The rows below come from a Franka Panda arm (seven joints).
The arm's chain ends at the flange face. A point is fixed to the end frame.
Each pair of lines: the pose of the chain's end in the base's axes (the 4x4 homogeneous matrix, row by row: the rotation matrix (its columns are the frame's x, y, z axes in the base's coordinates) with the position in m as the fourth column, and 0 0 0 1 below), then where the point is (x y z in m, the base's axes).
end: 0.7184 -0.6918 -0.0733 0.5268; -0.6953 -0.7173 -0.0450 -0.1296; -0.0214 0.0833 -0.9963 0.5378; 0 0 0 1
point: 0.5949 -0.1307 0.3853
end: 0.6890 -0.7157 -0.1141 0.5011; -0.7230 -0.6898 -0.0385 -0.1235; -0.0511 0.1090 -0.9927 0.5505; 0 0 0 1
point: 0.5631 -0.1268 0.3954
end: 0.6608 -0.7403 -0.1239 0.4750; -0.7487 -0.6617 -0.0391 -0.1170; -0.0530 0.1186 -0.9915 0.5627; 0 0 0 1
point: 0.5355 -0.1234 0.4071
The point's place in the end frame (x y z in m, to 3 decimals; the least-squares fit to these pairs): 0.053 -0.059 0.147
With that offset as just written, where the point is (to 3 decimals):
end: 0.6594 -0.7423 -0.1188 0.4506; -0.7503 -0.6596 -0.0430 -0.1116; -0.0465 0.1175 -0.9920 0.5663; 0 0 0 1
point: 0.512 -0.119 0.411
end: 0.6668 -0.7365 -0.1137 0.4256; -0.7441 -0.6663 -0.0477 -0.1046; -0.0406 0.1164 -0.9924 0.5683; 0 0 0 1
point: 0.488 -0.112 0.413
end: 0.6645 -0.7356 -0.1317 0.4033; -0.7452 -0.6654 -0.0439 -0.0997; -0.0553 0.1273 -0.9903 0.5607; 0 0 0 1
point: 0.463 -0.106 0.405
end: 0.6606 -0.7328 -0.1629 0.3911; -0.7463 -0.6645 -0.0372 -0.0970; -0.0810 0.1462 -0.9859 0.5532; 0 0 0 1
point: 0.445 -0.103 0.395
